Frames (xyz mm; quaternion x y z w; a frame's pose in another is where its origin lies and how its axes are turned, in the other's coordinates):
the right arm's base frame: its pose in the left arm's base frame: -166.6 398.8 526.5 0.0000 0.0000 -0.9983 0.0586
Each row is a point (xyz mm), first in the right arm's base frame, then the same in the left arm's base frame.
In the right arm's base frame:
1: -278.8 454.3 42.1
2: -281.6 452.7 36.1
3: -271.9 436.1 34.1
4: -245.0 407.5 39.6
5: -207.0 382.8 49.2
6: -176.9 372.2 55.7
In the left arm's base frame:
1: 163.4 -19.8 568.6
2: 166.0 -17.8 562.6
3: 154.5 -2.5 560.6
4: 124.4 22.8 566.1
5: 83.8 42.8 575.7
6: 52.6 49.9 582.2

